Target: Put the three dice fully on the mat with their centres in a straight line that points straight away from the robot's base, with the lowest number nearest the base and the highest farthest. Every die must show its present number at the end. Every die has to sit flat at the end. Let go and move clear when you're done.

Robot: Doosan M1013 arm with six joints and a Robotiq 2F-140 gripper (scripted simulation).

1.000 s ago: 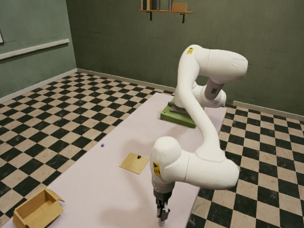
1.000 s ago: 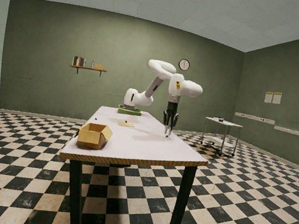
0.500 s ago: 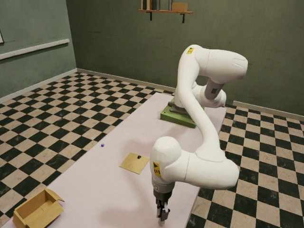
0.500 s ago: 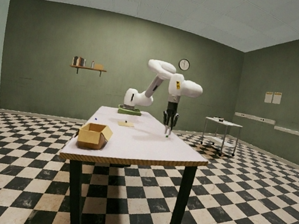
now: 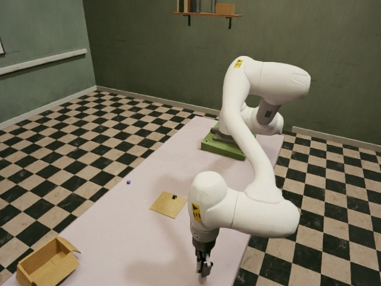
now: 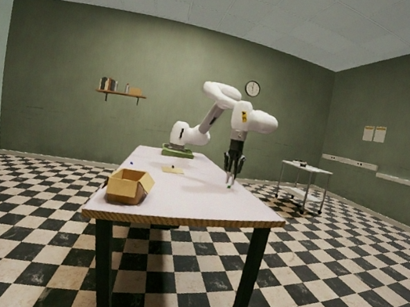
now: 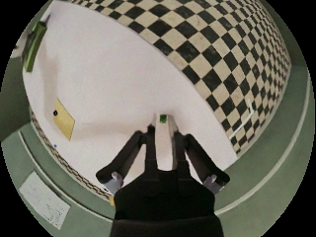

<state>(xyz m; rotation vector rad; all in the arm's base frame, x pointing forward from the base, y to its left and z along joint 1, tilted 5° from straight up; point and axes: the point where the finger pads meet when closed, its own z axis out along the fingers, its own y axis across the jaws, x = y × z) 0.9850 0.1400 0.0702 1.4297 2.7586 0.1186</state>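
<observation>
Right now my hand is 5 cm above the green die. From my hand the other things lie so: black die: 35 cm behind, 26 cm to the right, 4 cm below; cardboard box: 53 cm to the right, 19 cm ahead, 1 cm below; yellow mat: 30 cm behind, 27 cm to the right, 5 cm below.
</observation>
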